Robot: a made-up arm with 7 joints.
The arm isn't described. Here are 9 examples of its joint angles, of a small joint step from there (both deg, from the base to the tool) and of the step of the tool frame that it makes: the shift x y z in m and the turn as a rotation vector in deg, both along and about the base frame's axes.
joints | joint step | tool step
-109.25 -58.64 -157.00 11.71 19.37 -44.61 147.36 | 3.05 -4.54 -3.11 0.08 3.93 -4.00 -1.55 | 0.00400 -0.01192 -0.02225 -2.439 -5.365 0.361
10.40 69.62 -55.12 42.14 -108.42 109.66 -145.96 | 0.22 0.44 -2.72 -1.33 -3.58 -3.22 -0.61 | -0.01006 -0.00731 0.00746 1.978 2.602 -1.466
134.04 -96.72 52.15 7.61 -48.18 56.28 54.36 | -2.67 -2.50 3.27 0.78 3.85 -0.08 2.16 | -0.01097 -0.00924 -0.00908 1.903 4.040 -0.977
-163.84 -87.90 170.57 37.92 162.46 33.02 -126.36 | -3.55 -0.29 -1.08 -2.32 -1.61 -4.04 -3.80 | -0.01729 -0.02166 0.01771 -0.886 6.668 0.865
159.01 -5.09 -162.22 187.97 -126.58 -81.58 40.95 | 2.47 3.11 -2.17 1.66 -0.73 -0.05 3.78 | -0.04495 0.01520 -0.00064 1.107 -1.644 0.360
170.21 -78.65 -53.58 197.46 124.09 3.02 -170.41 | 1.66 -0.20 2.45 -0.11 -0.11 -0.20 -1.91 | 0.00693 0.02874 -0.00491 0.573 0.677 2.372
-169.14 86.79 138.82 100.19 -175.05 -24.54 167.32 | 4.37 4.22 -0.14 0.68 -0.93 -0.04 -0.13 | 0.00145 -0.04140 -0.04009 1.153 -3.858 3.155
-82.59 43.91 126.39 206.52 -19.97 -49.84 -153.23 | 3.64 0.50 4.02 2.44 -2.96 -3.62 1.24 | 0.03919 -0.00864 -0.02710 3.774 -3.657 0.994
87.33 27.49 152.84 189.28 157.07 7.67 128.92 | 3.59 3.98 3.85 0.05 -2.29 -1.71 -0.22 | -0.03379 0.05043 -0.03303 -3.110 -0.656 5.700
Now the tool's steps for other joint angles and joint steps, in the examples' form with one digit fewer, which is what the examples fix.
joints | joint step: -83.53 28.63 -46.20 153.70 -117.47 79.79 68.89 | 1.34 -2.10 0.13 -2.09 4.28 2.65 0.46
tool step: -0.0065 0.0192 0.0066 -4.02 -4.69 2.53
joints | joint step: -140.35 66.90 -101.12 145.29 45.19 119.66 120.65 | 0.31 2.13 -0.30 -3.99 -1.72 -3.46 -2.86
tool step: -0.0115 0.0159 -0.0216 2.01 -0.83 0.22
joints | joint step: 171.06 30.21 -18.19 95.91 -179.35 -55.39 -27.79 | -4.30 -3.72 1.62 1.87 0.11 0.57 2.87
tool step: 0.0222 0.0274 0.0440 0.47 6.66 -5.32
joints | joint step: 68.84 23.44 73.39 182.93 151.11 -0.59 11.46 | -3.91 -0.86 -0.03 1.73 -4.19 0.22 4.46
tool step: 0.0318 -0.0278 0.0044 2.08 1.04 -4.41
